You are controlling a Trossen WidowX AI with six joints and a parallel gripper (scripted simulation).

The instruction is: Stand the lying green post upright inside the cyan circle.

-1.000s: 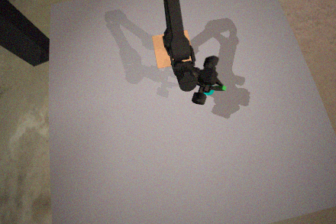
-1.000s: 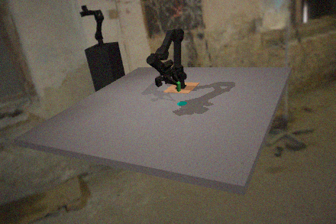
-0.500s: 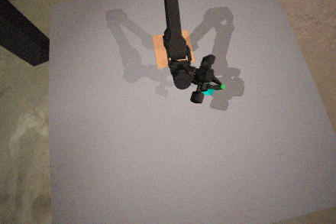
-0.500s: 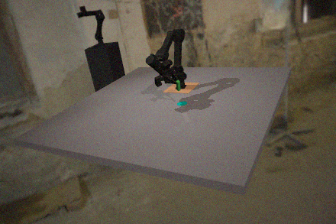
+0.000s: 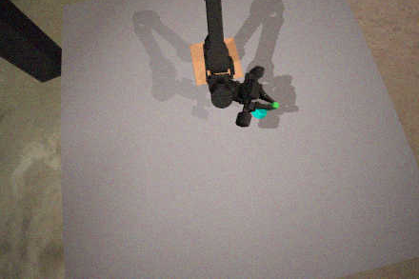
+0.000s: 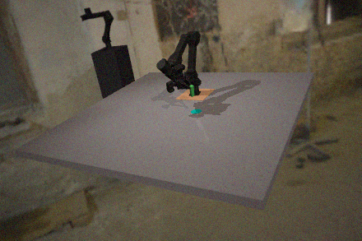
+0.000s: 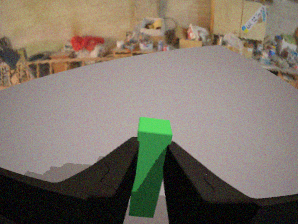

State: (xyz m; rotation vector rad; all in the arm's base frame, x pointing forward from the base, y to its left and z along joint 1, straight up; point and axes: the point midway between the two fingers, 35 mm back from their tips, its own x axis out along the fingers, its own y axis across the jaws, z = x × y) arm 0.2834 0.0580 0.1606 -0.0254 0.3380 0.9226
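The cyan circle lies 4 cm behind my gripper tip, 1 cm to the right of it and 15 cm below it. From my gripper tip the other things lie so: green post 2 cm below.
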